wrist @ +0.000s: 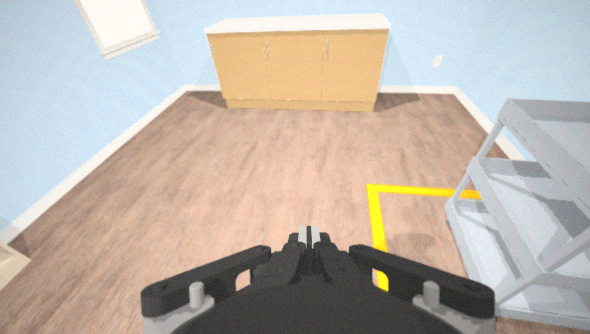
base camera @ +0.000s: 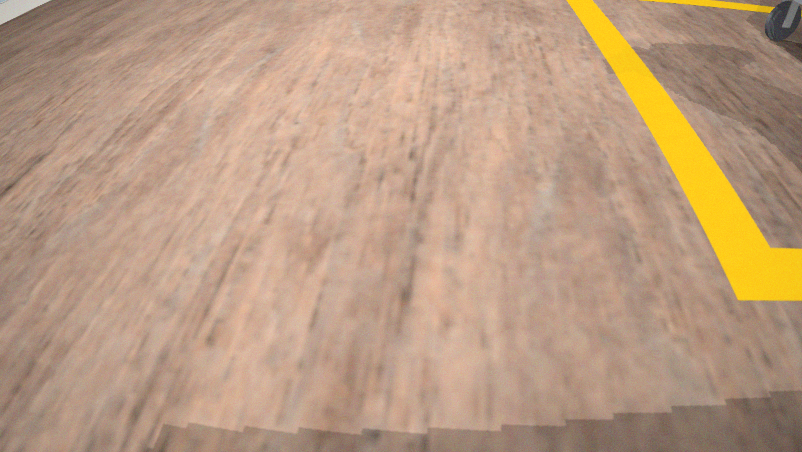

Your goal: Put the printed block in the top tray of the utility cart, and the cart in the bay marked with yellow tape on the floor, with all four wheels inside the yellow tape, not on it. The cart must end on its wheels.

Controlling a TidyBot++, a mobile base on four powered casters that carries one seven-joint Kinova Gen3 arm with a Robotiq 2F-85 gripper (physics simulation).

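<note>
The grey three-tray utility cart (wrist: 542,142) stands upright at the right of the wrist view, cut off by the frame edge. Part of its top tray shows; the printed block does not show in either view. Yellow tape (base camera: 673,129) (wrist: 376,215) marks the bay; its left line and two corners show. One caster wheel (base camera: 779,23) at the upper right of the base view stands inside the left and far lines; the other wheels are hidden or out of view. My gripper (wrist: 308,238) is shut and empty, to the left of the cart.
A wooden cabinet (wrist: 297,67) with a white top stands against the far blue wall. A pale wooden piece of furniture (wrist: 11,260) shows at the lower left edge of the wrist view. White skirting runs along the walls.
</note>
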